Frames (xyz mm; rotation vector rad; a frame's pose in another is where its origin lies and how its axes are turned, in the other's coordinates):
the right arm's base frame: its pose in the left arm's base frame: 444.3 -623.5 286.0 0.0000 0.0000 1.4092
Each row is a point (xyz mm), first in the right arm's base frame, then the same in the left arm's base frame.
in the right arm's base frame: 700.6 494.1 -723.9
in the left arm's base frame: 69.4 147.5 -437.9
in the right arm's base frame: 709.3 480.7 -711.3
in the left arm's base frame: 84.0 153.9 -425.3
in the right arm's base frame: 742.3 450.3 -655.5
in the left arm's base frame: 119.3 181.6 -369.5
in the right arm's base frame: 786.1 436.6 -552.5
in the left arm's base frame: 139.9 222.6 -266.5
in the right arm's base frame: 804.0 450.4 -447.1
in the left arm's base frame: 129.1 242.5 -161.1
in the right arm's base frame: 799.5 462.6 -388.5
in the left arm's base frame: 116.4 240.0 -102.5
